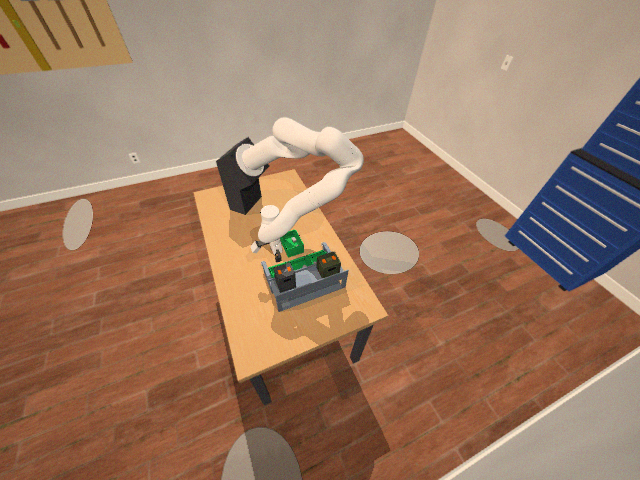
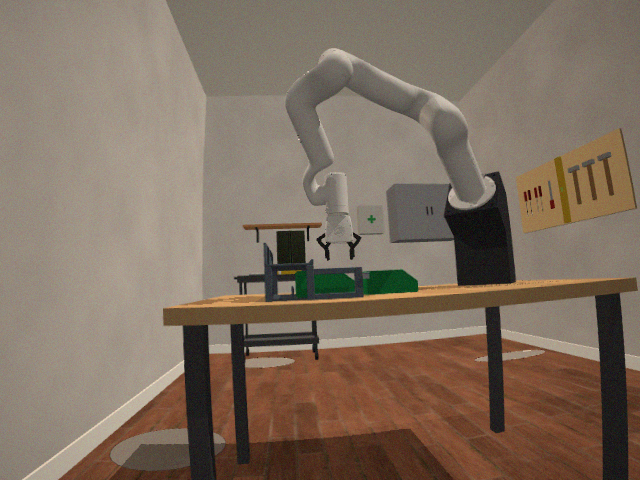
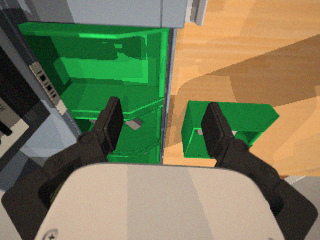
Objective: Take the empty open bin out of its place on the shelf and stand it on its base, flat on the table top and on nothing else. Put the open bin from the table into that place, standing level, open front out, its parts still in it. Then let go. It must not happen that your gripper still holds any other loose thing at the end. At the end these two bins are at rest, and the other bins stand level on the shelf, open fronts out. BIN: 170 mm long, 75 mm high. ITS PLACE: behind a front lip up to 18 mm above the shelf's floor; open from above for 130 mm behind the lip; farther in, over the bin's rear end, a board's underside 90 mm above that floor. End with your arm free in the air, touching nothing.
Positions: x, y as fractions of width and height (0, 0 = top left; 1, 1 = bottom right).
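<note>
Visible are a green bin (image 3: 0.40, 0.26), a green bin (image 3: 0.76, 0.49) and a green bin (image 3: 0.41, 0.59). My gripper (image 2: 0.53, 0.54) is visible too, and image 3 likewise shows the gripper (image 3: 0.51, 0.46).
</note>
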